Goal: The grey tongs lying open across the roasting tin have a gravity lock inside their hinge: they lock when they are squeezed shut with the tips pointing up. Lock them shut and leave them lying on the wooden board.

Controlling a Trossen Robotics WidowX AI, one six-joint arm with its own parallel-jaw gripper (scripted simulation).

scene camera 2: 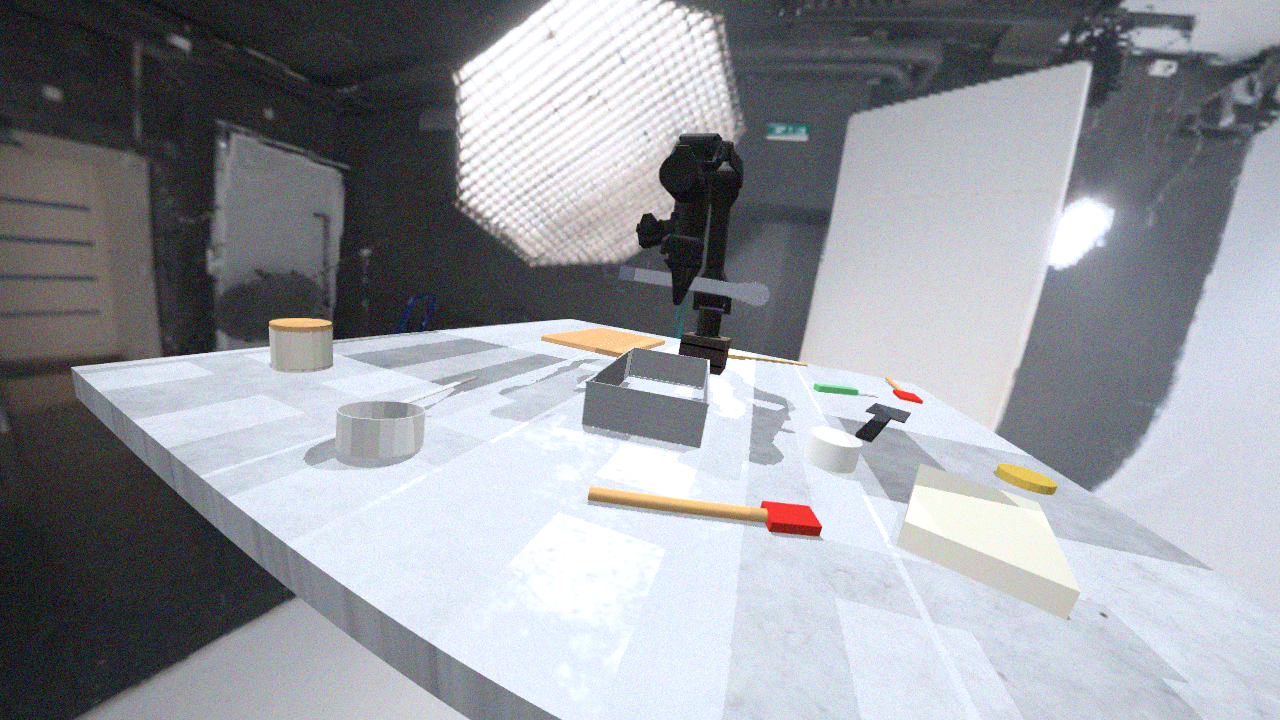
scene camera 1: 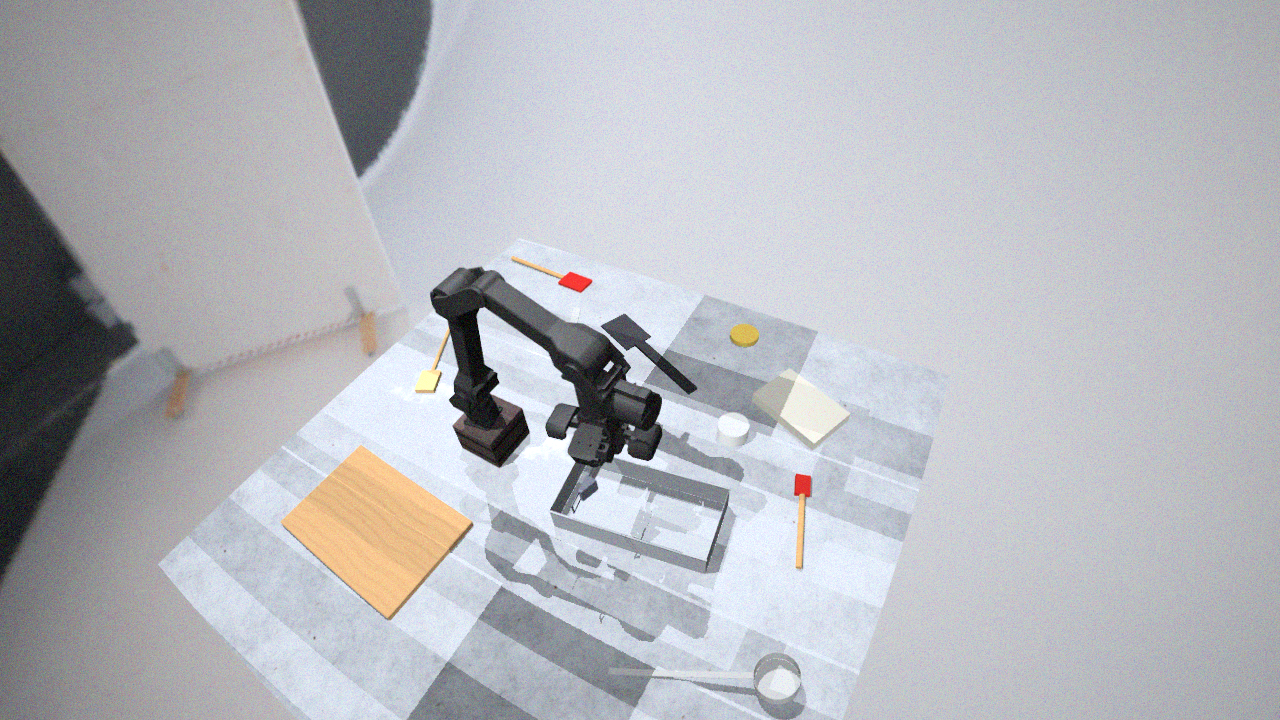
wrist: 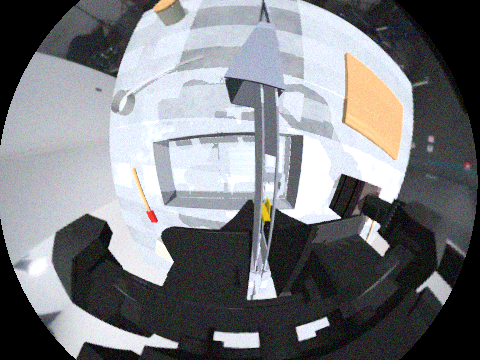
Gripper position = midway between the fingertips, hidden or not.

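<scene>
Lidded jar (scene camera 2: 298,345), out of frame in scene camera 1. Saucepan (scene camera 2: 368,429), (wrist: 123,102). Cream block (scene camera 1: 802,409), (scene camera 2: 1004,541). White cylinder (scene camera 1: 733,429); wrist view does not show it, hidden by the gripper. The gripper (scene camera 1: 609,460), (scene camera 2: 676,305), (wrist: 254,203).
</scene>
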